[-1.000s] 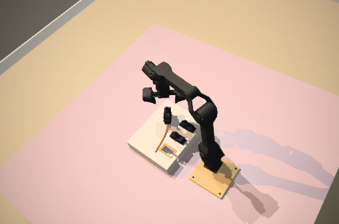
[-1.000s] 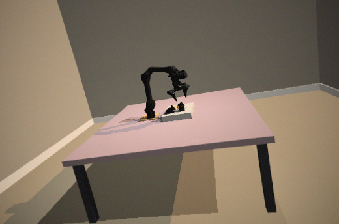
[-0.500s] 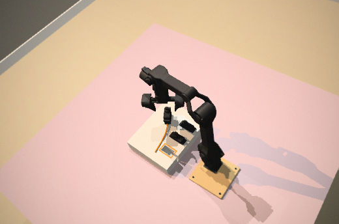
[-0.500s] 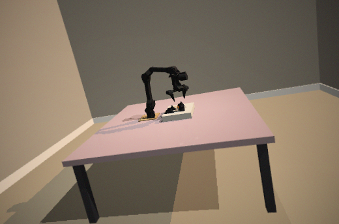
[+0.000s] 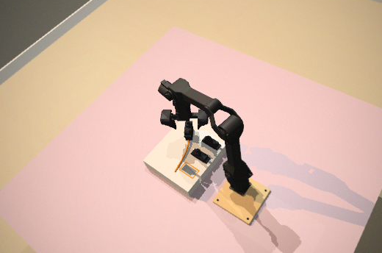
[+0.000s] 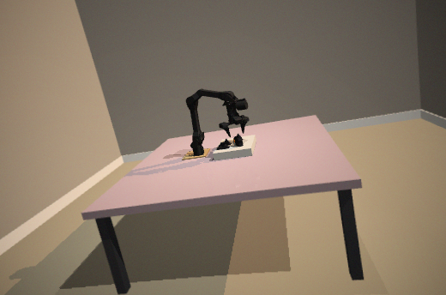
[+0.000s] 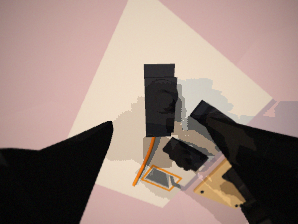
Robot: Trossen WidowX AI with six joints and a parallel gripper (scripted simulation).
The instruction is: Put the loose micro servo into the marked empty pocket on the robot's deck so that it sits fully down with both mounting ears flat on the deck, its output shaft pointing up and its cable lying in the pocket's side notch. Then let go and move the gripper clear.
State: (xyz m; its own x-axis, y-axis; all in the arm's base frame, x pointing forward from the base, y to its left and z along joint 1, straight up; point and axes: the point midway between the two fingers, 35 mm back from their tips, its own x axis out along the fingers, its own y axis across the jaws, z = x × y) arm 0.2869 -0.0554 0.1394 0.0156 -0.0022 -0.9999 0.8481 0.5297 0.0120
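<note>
My gripper tip is 1 cm short of the cream deck, 5 cm to the right of it and 9 cm above it.
</note>
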